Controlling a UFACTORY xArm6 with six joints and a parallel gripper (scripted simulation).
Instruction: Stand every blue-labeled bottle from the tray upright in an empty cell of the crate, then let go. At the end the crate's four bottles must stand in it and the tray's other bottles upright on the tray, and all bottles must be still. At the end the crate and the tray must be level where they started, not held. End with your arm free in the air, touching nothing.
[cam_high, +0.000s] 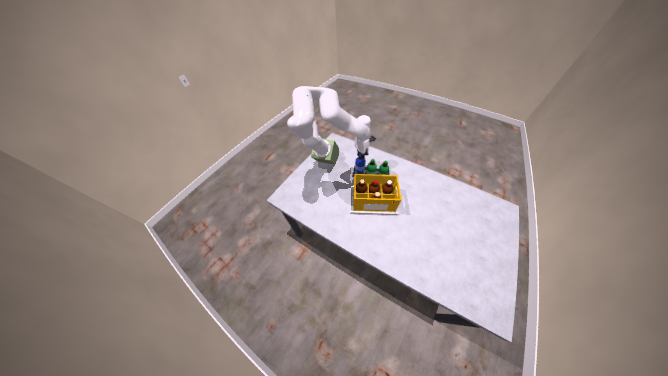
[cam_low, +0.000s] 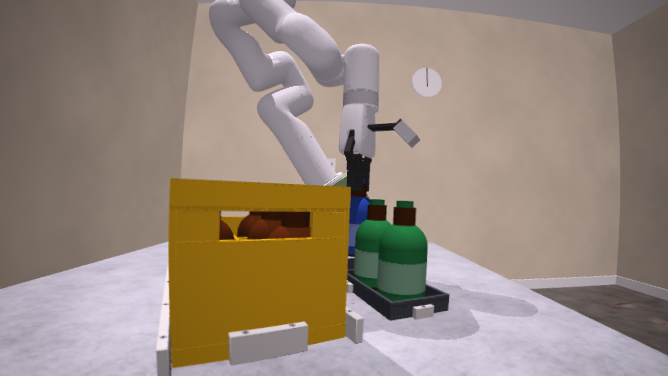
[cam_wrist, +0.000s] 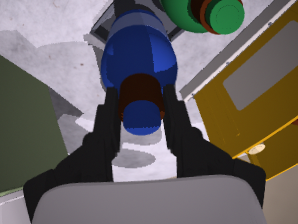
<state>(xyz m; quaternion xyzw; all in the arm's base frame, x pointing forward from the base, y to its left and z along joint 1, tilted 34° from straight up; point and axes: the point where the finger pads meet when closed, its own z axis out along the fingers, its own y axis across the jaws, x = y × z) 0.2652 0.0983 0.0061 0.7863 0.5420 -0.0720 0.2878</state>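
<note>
Right now my hand is 70 mm above the blue-labeled bottle. The rest, counted from my hand: dark tray 80 mm ahead, 30 mm to the left, 180 mm below; yellow crate 200 mm ahead, 170 mm to the right, 110 mm below.
</note>
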